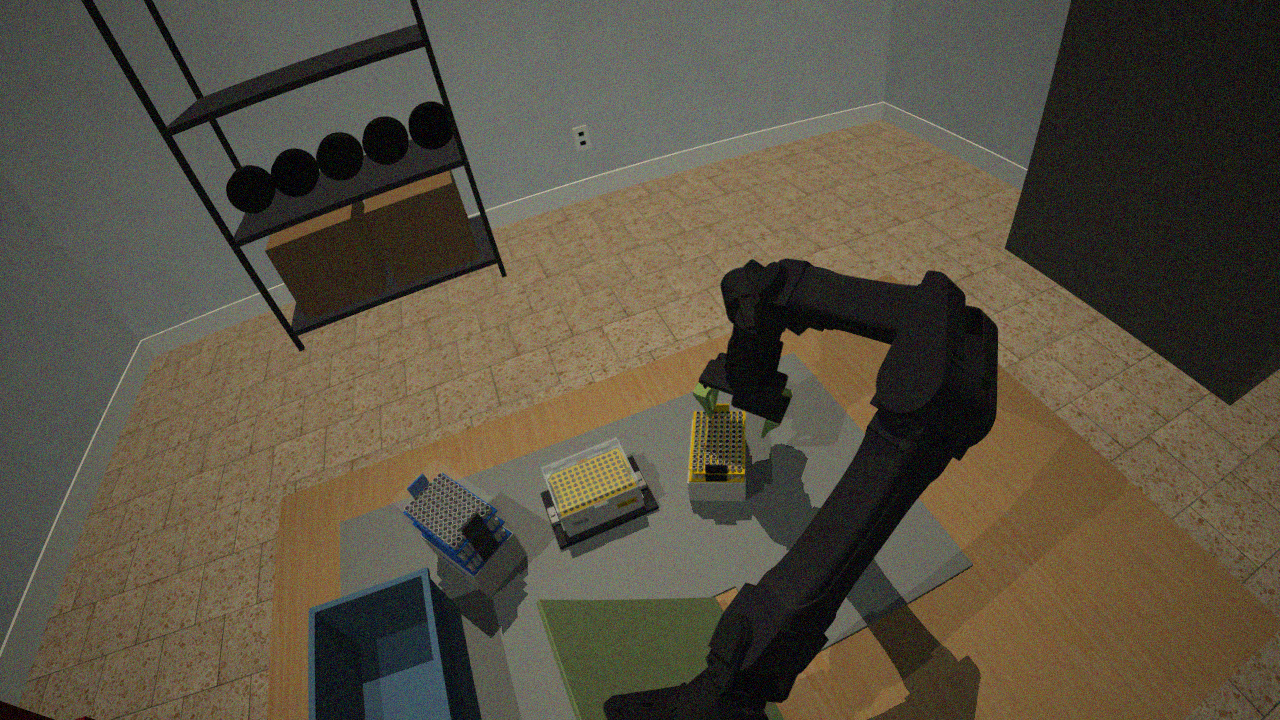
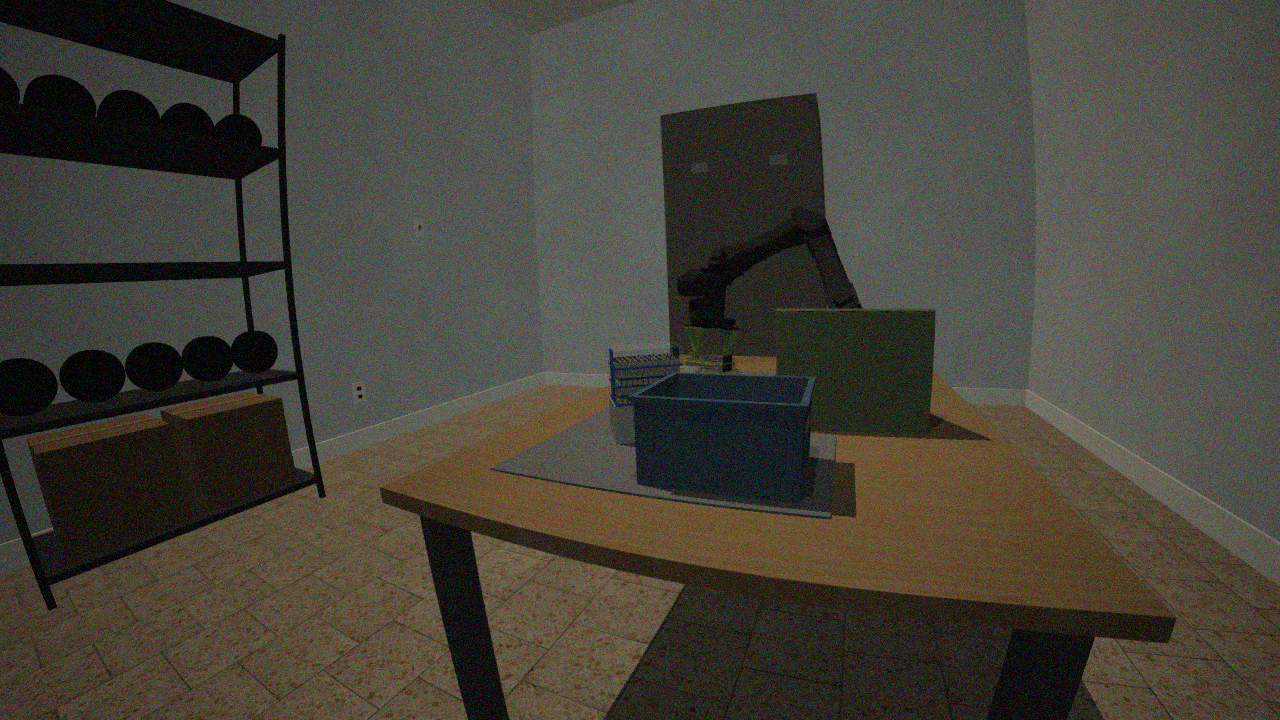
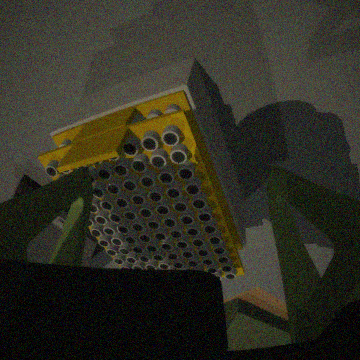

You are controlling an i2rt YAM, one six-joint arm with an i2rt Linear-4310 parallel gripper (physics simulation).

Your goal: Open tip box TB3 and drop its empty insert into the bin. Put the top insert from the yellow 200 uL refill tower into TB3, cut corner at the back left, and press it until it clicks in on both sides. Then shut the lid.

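Observation:
The yellow refill tower (image 1: 717, 440) (image 2: 713, 364) (image 3: 155, 200) stands on the mat, its top insert full of tips, above a pale base. My gripper (image 1: 739, 417) (image 2: 713, 347) (image 3: 179, 177) is open and empty, pointing down at the tower's far end, with its green fingers apart on either side of the insert. The clear tip box (image 1: 595, 490) stands left of the tower in a black holder; a yellow perforated insert shows in it and a clear edge rises at its back. No TB3 label is legible, and I cannot tell the lid's state. The blue bin (image 1: 452, 653) (image 2: 720, 447) stands at the near left.
A blue tip tower (image 1: 450, 512) (image 2: 646, 371) stands between the tip box and the bin. A tall green block (image 1: 626, 649) (image 2: 854, 371) stands beside the bin, near the arm's base. The grey mat (image 1: 644, 568) lies on the wooden table (image 1: 1100, 555).

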